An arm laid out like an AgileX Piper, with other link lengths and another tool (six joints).
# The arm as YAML. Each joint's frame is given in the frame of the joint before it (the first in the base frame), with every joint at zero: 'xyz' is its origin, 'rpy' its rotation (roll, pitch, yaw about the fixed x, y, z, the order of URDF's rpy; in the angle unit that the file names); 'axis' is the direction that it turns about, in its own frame. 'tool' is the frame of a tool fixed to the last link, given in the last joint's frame.
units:
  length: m
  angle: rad
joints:
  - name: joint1
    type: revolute
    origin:
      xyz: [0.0, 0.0, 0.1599]
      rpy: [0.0, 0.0, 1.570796]
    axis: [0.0, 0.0, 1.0]
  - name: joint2
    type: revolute
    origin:
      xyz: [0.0, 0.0, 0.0]
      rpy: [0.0, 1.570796, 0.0]
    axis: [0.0, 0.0, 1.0]
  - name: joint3
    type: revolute
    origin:
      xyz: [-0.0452, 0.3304, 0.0]
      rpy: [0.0, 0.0, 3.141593]
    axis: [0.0, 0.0, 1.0]
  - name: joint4
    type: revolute
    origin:
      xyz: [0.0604, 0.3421, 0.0]
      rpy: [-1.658, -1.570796, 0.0]
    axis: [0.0, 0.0, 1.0]
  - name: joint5
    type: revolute
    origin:
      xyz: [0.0, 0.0, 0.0]
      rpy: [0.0, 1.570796, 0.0]
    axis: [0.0, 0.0, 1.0]
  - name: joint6
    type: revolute
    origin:
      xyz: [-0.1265, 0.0, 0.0]
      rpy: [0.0, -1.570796, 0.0]
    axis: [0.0, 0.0, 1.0]
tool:
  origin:
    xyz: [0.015, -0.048, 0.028]
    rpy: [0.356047, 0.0, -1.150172]
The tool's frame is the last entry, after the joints.
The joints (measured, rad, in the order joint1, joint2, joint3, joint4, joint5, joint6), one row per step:
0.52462, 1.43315, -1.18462, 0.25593, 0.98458, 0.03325
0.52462, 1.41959, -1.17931, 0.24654, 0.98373, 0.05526
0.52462, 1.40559, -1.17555, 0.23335, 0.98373, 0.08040
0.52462, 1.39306, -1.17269, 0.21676, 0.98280, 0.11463
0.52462, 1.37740, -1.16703, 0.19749, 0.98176, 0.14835
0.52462, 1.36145, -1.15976, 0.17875, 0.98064, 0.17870
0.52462, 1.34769, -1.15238, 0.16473, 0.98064, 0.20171
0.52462, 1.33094, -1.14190, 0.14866, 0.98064, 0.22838
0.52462, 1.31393, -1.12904, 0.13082, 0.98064, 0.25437
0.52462, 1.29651, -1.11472, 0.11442, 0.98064, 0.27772
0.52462, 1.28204, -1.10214, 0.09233, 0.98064, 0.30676
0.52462, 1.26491, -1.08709, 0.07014, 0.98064, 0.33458
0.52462, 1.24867, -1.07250, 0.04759, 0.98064, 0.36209
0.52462, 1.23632, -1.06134, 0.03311, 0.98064, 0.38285
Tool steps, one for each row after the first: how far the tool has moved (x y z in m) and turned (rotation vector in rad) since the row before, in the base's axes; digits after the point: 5 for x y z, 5 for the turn. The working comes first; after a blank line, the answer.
Tool pose at each row, in the base's axes (x y z in m, rotation vector in rad; the steps are taken from these numbers as rounded here):
0.29065, 0.23207, 0.31657, 0.10168, 2.88890, 0.08180
0.28858, 0.23038, 0.31949, 0.12802, 2.88349, 0.08180
0.28679, 0.22838, 0.32294, 0.15678, 2.87591, 0.07926
0.28566, 0.22660, 0.32618, 0.19678, 2.86845, 0.07539
0.28389, 0.22396, 0.32933, 0.23510, 2.85837, 0.06934
0.28187, 0.22107, 0.33190, 0.26911, 2.84801, 0.06283
0.27972, 0.21855, 0.33369, 0.29477, 2.84071, 0.05774
0.27685, 0.21542, 0.33526, 0.32460, 2.83278, 0.05153
0.27377, 0.21183, 0.33585, 0.35283, 2.82498, 0.04181
0.27037, 0.20815, 0.33596, 0.37805, 2.81779, 0.03248
0.26810, 0.20440, 0.33554, 0.40874, 2.80883, 0.01778
0.26516, 0.20016, 0.33499, 0.43771, 2.79872, 0.00333
0.26248, 0.19598, 0.33425, 0.46605, 2.78797, -0.01144
0.26027, 0.19313, 0.33373, 0.48839, 2.78093, -0.01961

-0.00207, -0.00169, 0.00292, 0.00222, -0.00393, -0.01818
-0.00179, -0.00200, 0.00345, 0.00067, -0.00570, -0.02022
-0.00113, -0.00178, 0.00324, 0.00083, -0.00440, -0.02804
-0.00177, -0.00264, 0.00315, -0.00090, -0.00658, -0.02736
-0.00202, -0.00289, 0.00257, -0.00163, -0.00679, -0.02459
-0.00215, -0.00252, 0.00179, -0.00129, -0.00434, -0.01859
-0.00287, -0.00313, 0.00157, -0.00163, -0.00420, -0.02164
-0.00308, -0.00359, 0.00059, -0.00417, -0.00373, -0.02094
-0.00340, -0.00368, 0.00011, -0.00417, -0.00326, -0.01884
-0.00227, -0.00375, -0.00042, -0.00735, -0.00356, -0.02334
-0.00294, -0.00424, -0.00055, -0.00750, -0.00457, -0.02233
-0.00268, -0.00418, -0.00074, -0.00786, -0.00490, -0.02207
-0.00221, -0.00285, -0.00052, -0.00359, -0.00264, -0.01691

